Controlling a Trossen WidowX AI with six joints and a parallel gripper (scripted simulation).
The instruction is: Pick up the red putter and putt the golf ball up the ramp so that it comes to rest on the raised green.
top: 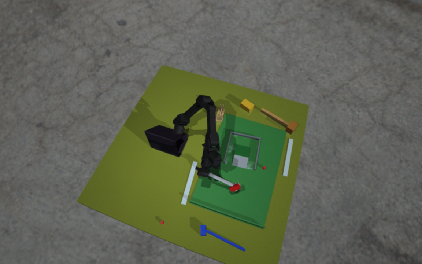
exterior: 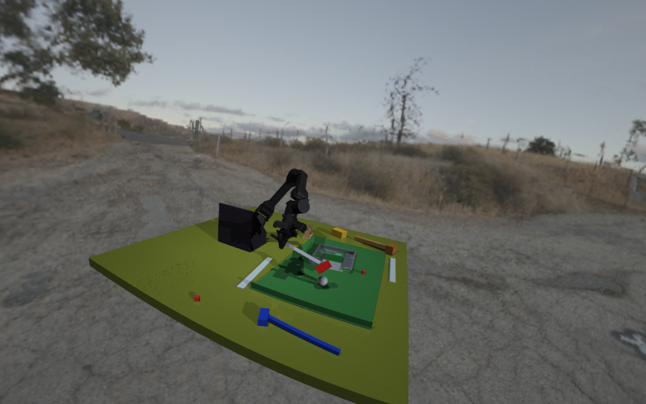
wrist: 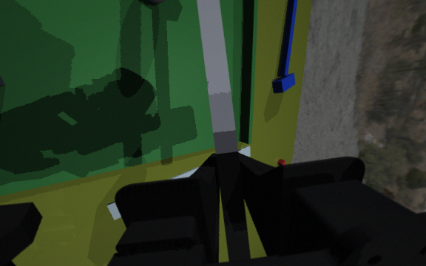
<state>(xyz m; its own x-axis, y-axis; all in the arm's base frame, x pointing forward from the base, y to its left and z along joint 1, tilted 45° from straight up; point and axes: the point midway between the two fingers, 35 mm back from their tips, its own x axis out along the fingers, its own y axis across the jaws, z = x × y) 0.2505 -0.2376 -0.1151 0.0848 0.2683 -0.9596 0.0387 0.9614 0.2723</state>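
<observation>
The red putter lies 9 cm ahead of my gripper tip and 1 cm to the left of it. Also, from my gripper tip: blue putter: 31 cm to the right, 18 cm ahead, 12 cm below; white golf ball: 20 cm ahead, 10 cm below, 1 cm to the left; green mat: 22 cm ahead, 19 cm to the left, 13 cm below.
</observation>
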